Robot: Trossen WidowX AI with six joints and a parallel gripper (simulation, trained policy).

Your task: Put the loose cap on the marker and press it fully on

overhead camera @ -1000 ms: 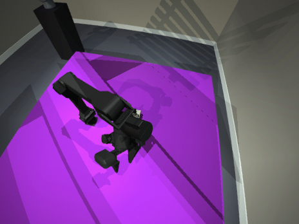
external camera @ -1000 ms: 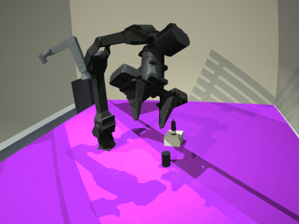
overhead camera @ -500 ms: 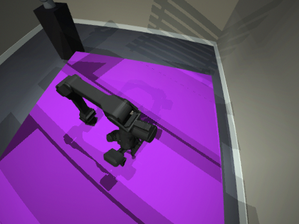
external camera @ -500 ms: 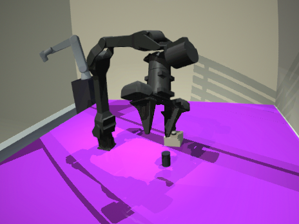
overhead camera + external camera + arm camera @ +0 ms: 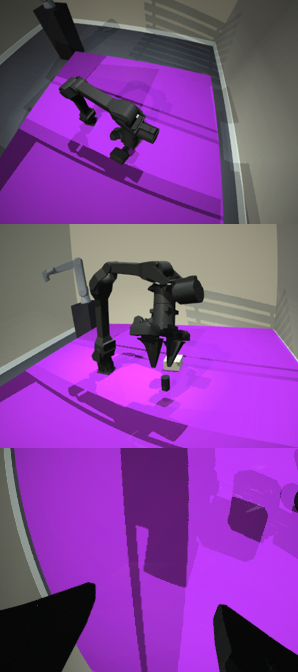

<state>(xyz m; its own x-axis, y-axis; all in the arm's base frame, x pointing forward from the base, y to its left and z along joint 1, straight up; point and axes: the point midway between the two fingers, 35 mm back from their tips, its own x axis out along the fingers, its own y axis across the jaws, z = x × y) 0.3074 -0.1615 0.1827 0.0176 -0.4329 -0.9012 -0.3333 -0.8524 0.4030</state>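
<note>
Right now the black cap is 3 cm behind my gripper tip, 11 cm to the left of it and 13 cm below it. From my gripper tip the other things lie so: white holder block: 4 cm behind, 27 cm to the left, 13 cm below.
</note>
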